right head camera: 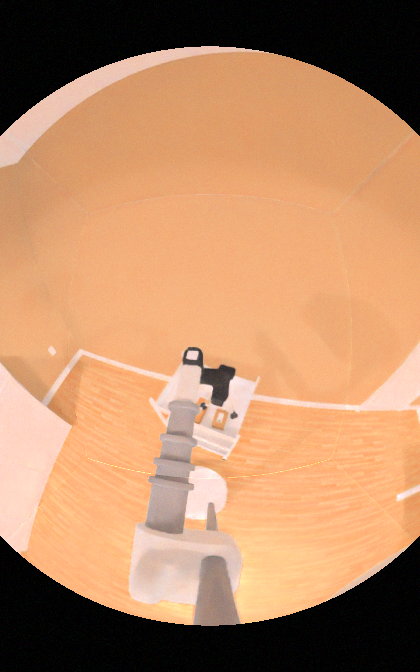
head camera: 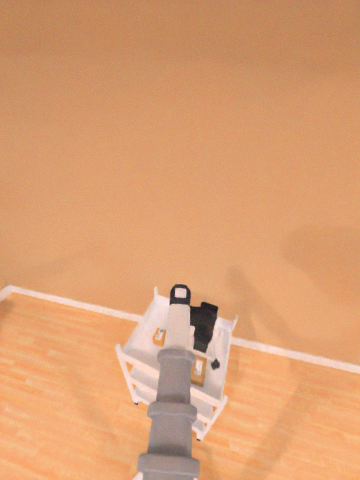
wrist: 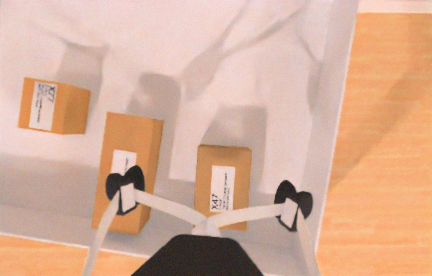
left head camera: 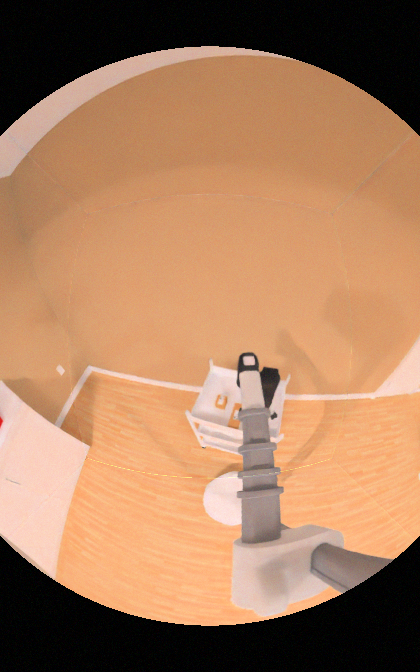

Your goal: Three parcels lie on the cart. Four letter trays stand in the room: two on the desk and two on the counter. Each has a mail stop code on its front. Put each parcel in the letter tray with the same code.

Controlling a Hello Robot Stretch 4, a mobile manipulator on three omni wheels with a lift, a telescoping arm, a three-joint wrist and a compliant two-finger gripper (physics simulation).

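Frame: origin at the robot's base, x left, y back, z up, level; centimetres.
Where they show: gripper, between the fingertips: (head camera: 196,360) (wrist: 209,188).
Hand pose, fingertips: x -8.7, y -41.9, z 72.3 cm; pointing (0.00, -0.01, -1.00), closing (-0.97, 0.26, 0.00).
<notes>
After its pixels a point has its place.
The white cart (head camera: 140,361) {x 15.3, y -43.0, z 63.4 cm} (left head camera: 212,427) (right head camera: 215,434) (wrist: 165,30) {x -5.9, y -60.8, z 63.5 cm} holds three brown parcels. The small parcel with code X77 (head camera: 159,336) {x 8.2, y -52.0, z 68.5 cm} (left head camera: 221,401) (wrist: 76,110) {x 5.7, y -52.2, z 66.3 cm} is at the left. The long middle parcel (wrist: 134,134) {x -1.4, y -48.2, z 68.7 cm} has its label partly covered by my left finger. The X47 parcel (right head camera: 220,420) (wrist: 222,157) {x -10.4, y -44.2, z 68.5 cm} is at the right, near the cart's edge. My gripper (right head camera: 219,410) (wrist: 209,188) {x -8.7, y -41.9, z 72.3 cm} is open and empty above the cart, its fingertips to either side of the X47 parcel in the wrist view. The letter trays do not show.
A white round shape (left head camera: 222,502) (right head camera: 206,495) is on the floor side of the cart, beside my arm (head camera: 172,430) {x -0.2, y -15.4, z 113.8 cm} (left head camera: 260,515) (right head camera: 167,510). The tan wall (head camera: 180,175) {x 3.9, y -95.7, z 130.7 cm} rises behind the cart. A pale surface (left head camera: 40,480) (right head camera: 30,450) is at the lower left.
</notes>
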